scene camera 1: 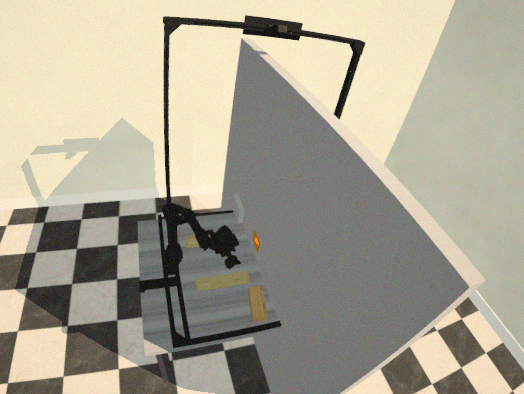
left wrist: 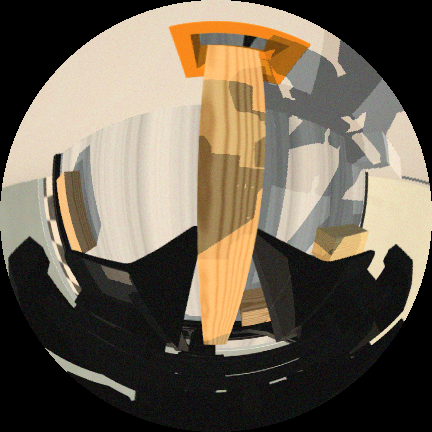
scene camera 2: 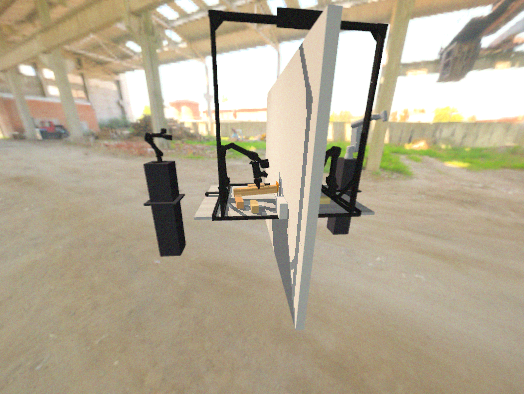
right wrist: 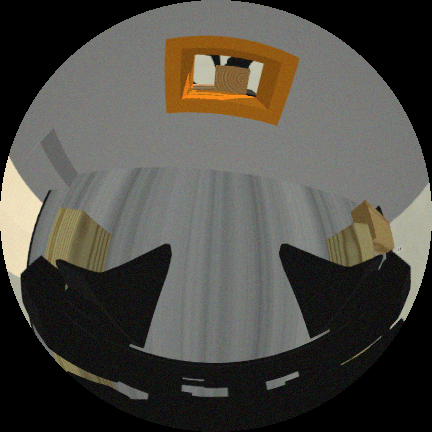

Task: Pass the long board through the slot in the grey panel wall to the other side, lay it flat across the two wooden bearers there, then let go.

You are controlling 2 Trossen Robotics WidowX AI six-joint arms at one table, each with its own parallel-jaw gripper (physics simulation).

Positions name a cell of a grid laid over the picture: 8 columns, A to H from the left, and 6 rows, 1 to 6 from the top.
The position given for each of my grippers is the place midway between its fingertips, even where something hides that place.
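Note:
I see my left gripper (left wrist: E4), and my right gripper (right wrist: E4) is there too. An orange-framed slot (right wrist: F1) is part of the scene, and the slot is visible in the left wrist view (left wrist: F1) as well. Then there is a grey panel wall (right wrist: G2), and I find that wall again in the left wrist view (left wrist: C2).

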